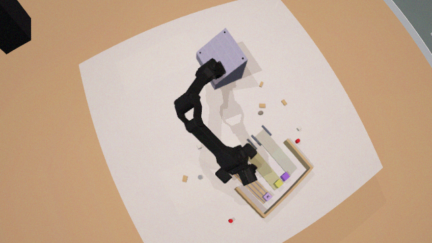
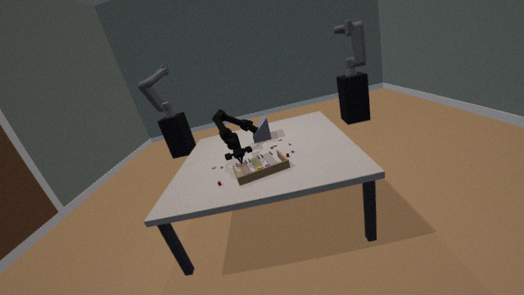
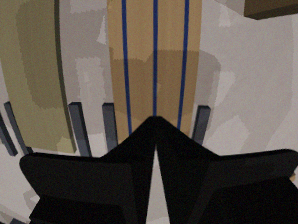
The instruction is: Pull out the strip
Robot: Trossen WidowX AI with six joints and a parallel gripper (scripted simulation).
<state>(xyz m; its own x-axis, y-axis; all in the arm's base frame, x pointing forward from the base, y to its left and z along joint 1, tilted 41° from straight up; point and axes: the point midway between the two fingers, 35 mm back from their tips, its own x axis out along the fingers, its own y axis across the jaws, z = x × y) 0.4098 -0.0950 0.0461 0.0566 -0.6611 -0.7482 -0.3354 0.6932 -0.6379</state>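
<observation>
Right now my gripper tip is 1 cm past the grey bit and 15 cm to the left of it.
</observation>
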